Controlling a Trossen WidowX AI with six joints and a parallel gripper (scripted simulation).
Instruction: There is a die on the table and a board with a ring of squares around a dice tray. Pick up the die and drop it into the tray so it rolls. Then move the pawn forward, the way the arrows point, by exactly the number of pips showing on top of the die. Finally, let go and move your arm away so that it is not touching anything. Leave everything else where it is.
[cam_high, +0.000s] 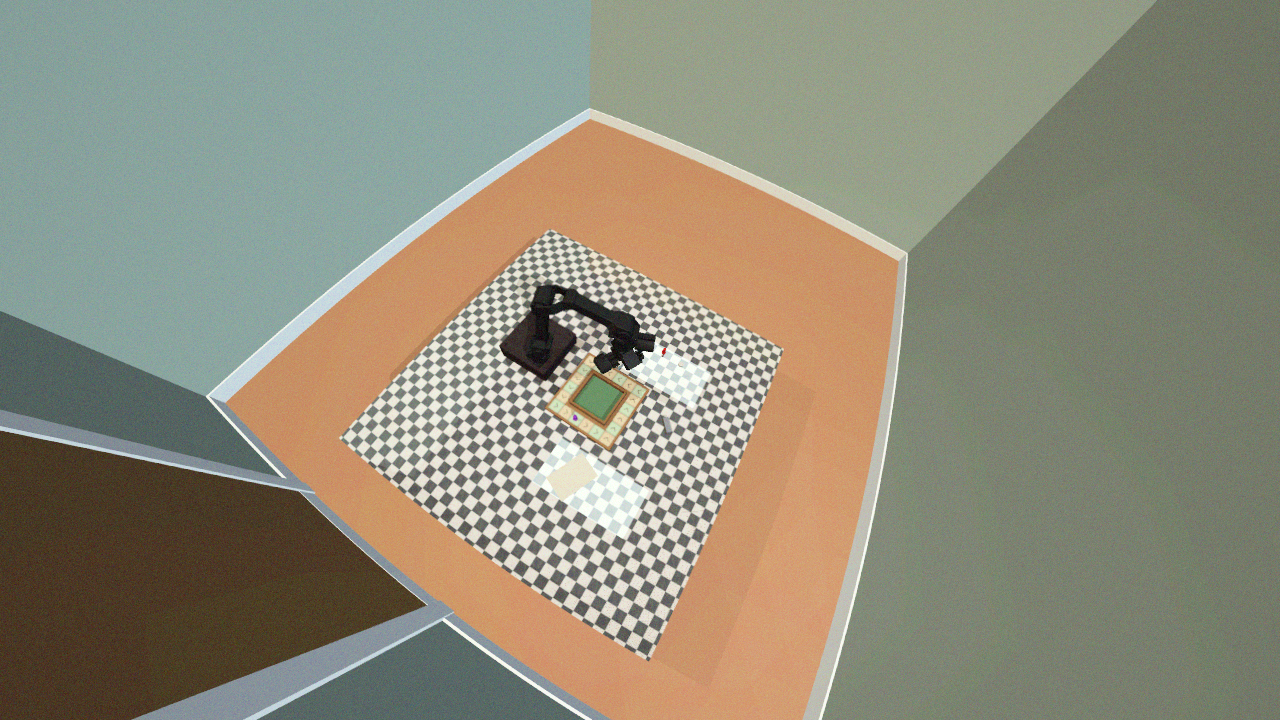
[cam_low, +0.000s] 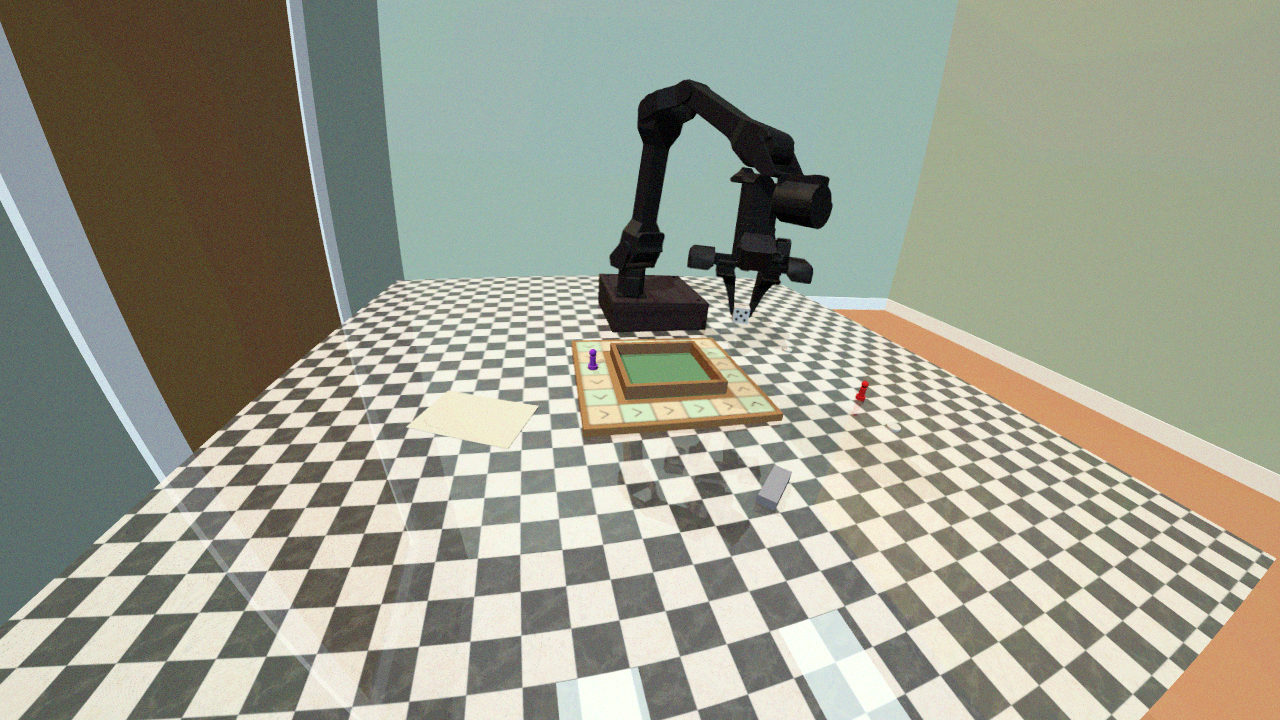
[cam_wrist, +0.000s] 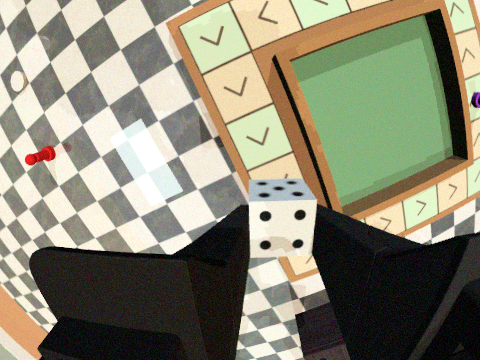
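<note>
My gripper tip is now 23 cm to the left of the purple pawn, 9 cm above it and 2 cm past it. Round my gripper tip: green tray: 12 cm to the right, 11 cm below; white die: right at my gripper tip; red pawn: 21 cm to the left, 10 cm below, 9 cm ahead.
</note>
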